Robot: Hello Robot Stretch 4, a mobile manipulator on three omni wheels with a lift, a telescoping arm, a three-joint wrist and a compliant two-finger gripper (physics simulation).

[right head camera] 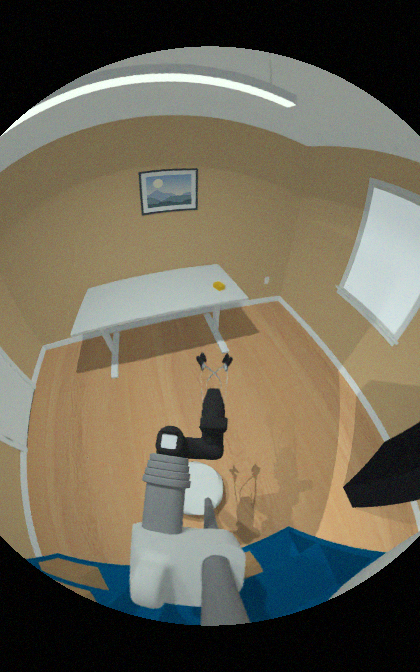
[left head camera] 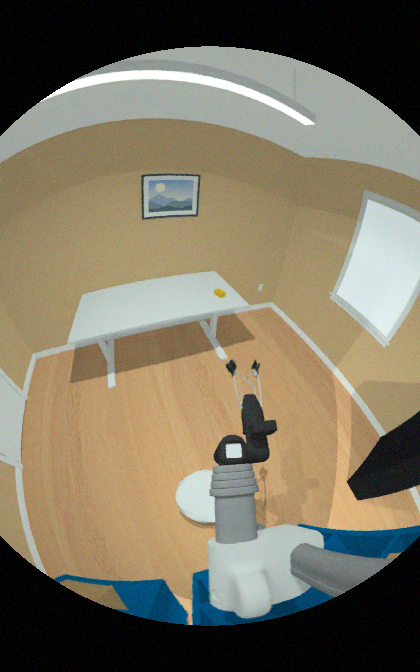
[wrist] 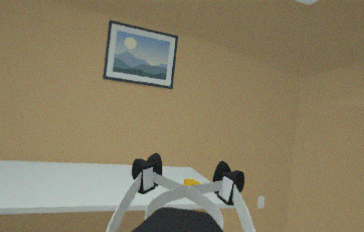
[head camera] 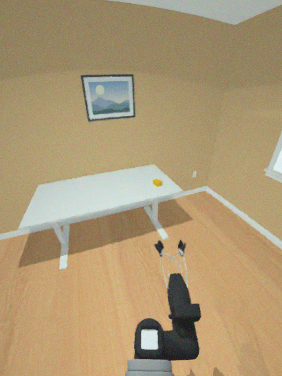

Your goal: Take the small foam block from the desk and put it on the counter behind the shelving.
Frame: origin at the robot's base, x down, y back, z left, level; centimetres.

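Seen in the pictures: gripper, between the fingertips: [wrist: 187,170] [head camera: 169,241].
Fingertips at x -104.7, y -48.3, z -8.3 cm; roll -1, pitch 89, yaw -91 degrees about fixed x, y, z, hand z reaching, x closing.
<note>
A point is followed by its place in that frame.
A small yellow foam block [head camera: 157,183] {z -10.5, x -72.9, y -149.3 cm} [left head camera: 219,293] [right head camera: 219,286] [wrist: 191,182] {z -10.2, x -73.8, y -150.4 cm} lies on the white desk [head camera: 90,192] {z 59.9, x -69.3, y -138.4 cm} [left head camera: 140,310] [right head camera: 142,302] [wrist: 75,185] {z 50.3, x -69.3, y -134.1 cm}, near its right end. My gripper [head camera: 170,247] {z -8.3, x -104.7, y -48.3 cm} [left head camera: 243,367] [right head camera: 214,360] [wrist: 187,170] {z -8.3, x -104.7, y -48.3 cm} is open, with nothing between its fingertips. It is held out in front of me, apart from the desk and on my side of it. In the wrist view the block shows between and beyond the fingers, partly hidden by the finger straps. The counter does not show in these views.
Blue shelving [left head camera: 280,605] [right head camera: 295,575] stands at the bottom of both side head views, behind my arm. A black object [left head camera: 395,460] [right head camera: 390,472] is at the right. A window [left head camera: 382,265] [right head camera: 382,255] is in the right wall. The desk stands against the far wall.
</note>
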